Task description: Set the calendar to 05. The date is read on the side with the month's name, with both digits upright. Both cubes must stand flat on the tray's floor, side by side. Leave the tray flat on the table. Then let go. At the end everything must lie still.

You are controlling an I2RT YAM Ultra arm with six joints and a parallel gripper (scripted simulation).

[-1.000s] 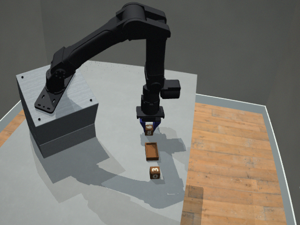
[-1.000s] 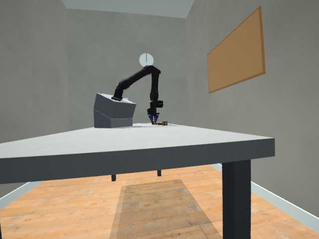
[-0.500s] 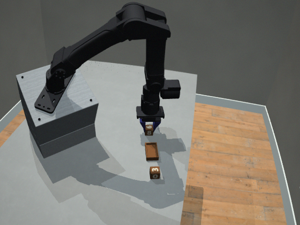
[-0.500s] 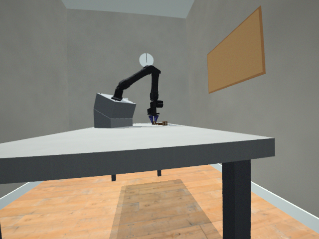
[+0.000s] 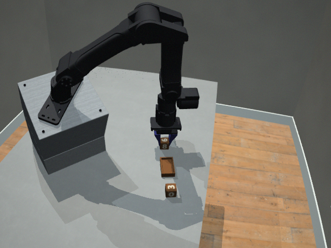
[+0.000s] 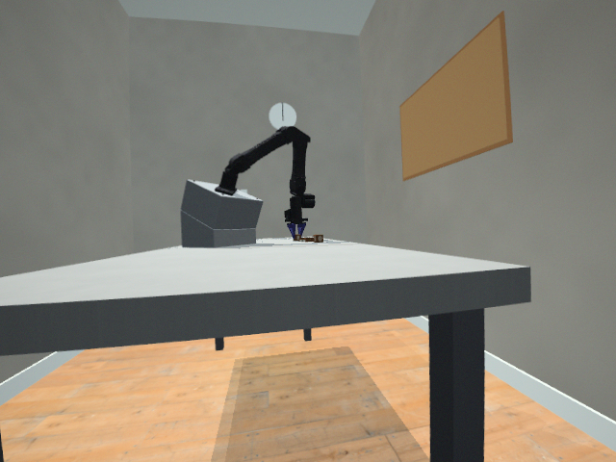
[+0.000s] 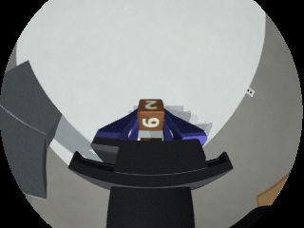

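The brown wooden cube is 40 mm ahead of my hand and 220 mm to the right of it. The rest, counted from my hand: brown tray: 20 mm ahead, 110 mm to the right, 10 mm below.
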